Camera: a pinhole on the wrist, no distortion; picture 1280 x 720 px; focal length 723.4 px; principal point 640.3 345.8 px. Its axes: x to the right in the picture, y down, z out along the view. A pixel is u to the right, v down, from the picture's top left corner.
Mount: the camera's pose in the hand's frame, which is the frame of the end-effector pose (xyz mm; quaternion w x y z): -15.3 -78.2 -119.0 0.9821 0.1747 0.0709 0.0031
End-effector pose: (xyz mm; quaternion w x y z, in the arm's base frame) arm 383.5 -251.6 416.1 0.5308 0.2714 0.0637 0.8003
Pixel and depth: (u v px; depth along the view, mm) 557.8 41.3 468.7
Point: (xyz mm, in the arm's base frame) 860.8 -122.3 464.0
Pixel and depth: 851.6 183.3 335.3
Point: 636.1 -55.8 490.3
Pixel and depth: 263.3 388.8 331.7
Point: 679.8 -339.3 480.8
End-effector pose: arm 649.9 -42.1 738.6 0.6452 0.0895 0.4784 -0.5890
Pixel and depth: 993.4 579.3 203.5
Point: 602.8 -195.9 735.9
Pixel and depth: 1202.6 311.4 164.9
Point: 519.8 -182.3 710.5
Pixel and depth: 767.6 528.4 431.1
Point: 686.5 -369.2 866.9
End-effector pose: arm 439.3 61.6 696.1 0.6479 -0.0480 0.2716 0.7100
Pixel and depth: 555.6 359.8 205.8
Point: 600.6 88.8 718.4
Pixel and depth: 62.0 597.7 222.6
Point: 586.0 -17.0 852.4
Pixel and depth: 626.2 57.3 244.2
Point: 698.5 109.6 672.5
